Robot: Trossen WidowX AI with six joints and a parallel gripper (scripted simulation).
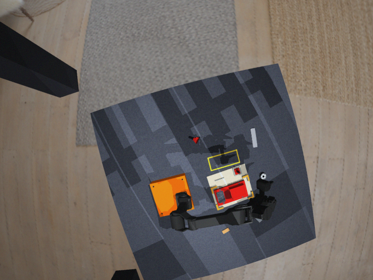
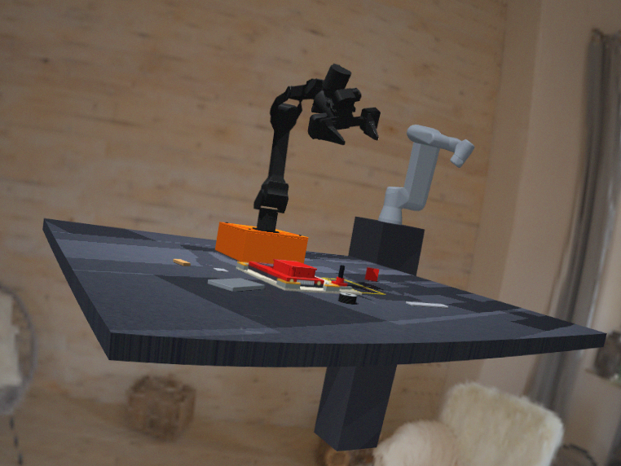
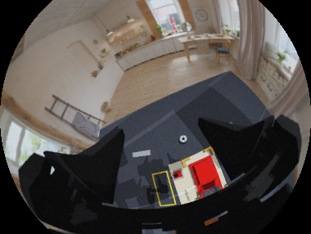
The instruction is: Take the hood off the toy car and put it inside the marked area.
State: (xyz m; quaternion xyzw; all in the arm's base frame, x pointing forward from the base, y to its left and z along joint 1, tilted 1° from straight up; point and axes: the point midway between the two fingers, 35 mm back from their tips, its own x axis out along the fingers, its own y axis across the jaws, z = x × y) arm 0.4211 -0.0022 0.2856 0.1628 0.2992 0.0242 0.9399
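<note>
Now: gripper tip 110 mm past the hood, 60 mm to the left of it and 330 mm above it. The rest, counted from my gripper tip: small wheel: 80 mm ahead, 10 mm to the right, 360 mm below.
</note>
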